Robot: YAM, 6 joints.
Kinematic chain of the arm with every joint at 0, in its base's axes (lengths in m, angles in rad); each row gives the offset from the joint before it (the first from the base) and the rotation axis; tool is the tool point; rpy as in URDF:
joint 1: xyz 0 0 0.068 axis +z
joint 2: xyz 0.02 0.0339 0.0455 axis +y
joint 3: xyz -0.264 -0.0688 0 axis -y
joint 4: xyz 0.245 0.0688 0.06 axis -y
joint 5: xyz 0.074 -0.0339 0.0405 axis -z
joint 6: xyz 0.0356 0 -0.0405 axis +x
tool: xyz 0 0 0 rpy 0 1.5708 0
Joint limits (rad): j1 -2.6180..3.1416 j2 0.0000..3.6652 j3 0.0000..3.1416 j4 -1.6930..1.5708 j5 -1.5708..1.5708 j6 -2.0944..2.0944
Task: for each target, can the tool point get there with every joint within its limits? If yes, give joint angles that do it. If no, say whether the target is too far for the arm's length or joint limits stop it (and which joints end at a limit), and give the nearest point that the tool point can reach.
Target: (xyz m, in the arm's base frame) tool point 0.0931 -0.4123 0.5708
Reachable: yes | joints -1.2993 2.2435 2.6691 0.7526 0.6286 1.3106
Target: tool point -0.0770 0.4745 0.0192
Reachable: yes | joints 1.7774 2.5377 1.6576 -0.2812 0.6668 1.1735
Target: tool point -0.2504 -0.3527 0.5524
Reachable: yes | joints -2.1101 2.3319 2.8980 0.3120 1.2442 0.7242
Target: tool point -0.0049 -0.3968 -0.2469
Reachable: yes | joints -1.5809 3.3109 1.6136 1.0590 0.0241 -0.1377
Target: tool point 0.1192 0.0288 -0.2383
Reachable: yes | joints 0.0552 3.3878 0.8389 1.1190 -0.6730 0.8092
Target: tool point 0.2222 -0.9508 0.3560
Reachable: no: too far | nearest point 0.1426 -0.6102 0.2673 | short by 0.361 m
